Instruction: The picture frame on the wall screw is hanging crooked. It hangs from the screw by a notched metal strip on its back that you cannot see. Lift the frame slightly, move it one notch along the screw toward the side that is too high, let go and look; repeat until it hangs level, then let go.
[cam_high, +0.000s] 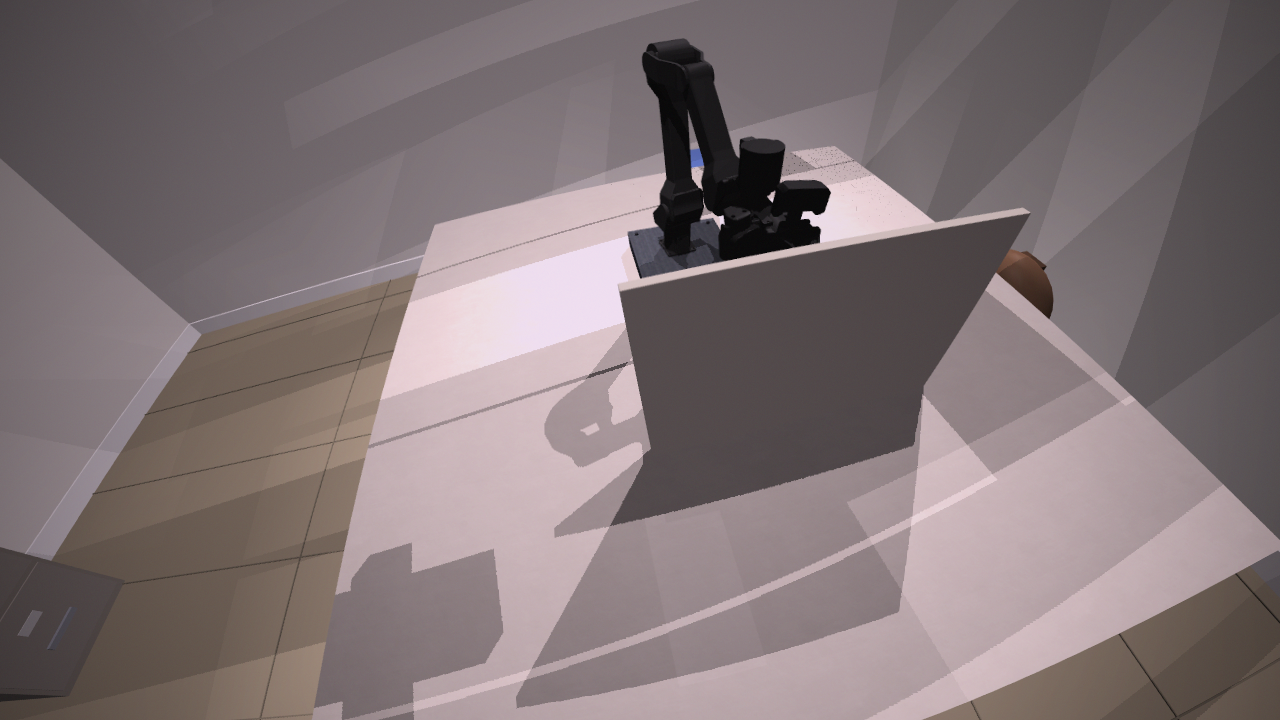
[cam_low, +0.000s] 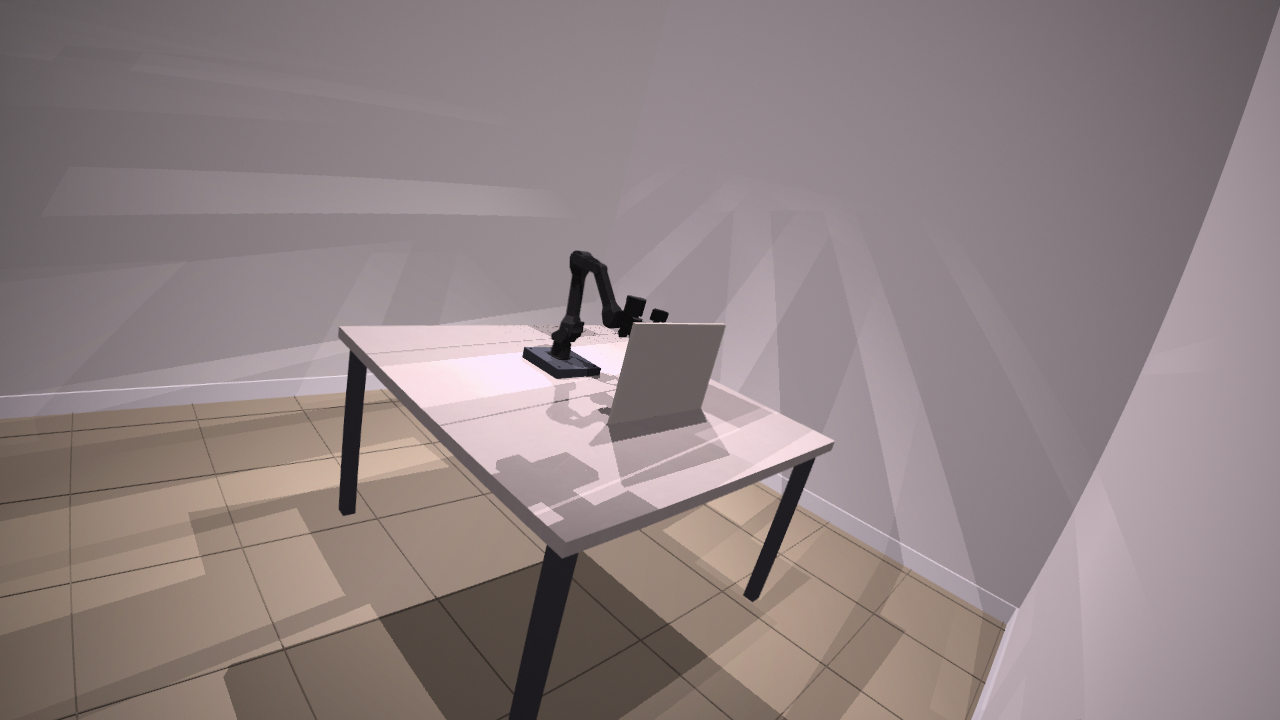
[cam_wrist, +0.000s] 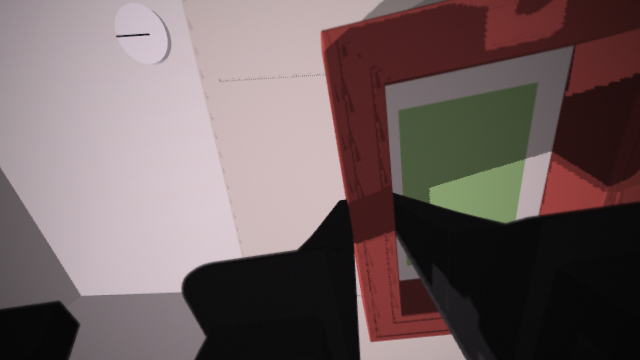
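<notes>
Right now the picture frame is 50 mm below my gripper tip. Round my gripper tip: wall panel 70 mm below, 20 mm ahead, 10 mm to the left.
</notes>
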